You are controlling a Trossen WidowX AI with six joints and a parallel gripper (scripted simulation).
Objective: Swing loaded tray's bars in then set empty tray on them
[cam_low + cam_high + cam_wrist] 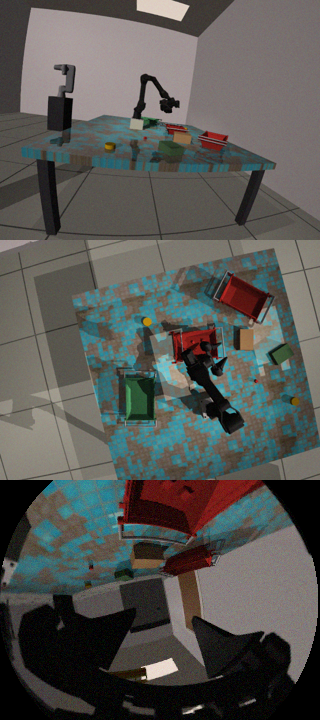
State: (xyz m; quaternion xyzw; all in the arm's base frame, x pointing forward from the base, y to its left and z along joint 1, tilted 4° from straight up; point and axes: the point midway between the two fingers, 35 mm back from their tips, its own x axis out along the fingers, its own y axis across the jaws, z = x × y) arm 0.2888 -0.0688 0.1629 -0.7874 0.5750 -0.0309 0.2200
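Right now my gripper tip is 170 mm past the green tray, 490 mm to the right of it and 180 mm above it. From my gripper tip the other things lie so: tan box (20 mm ahead, 200 mm to the right, 200 mm below); then small red cube (240 mm behind, 220 mm to the right, 220 mm below); then green block (110 mm behind, 400 mm to the right, 210 mm below).
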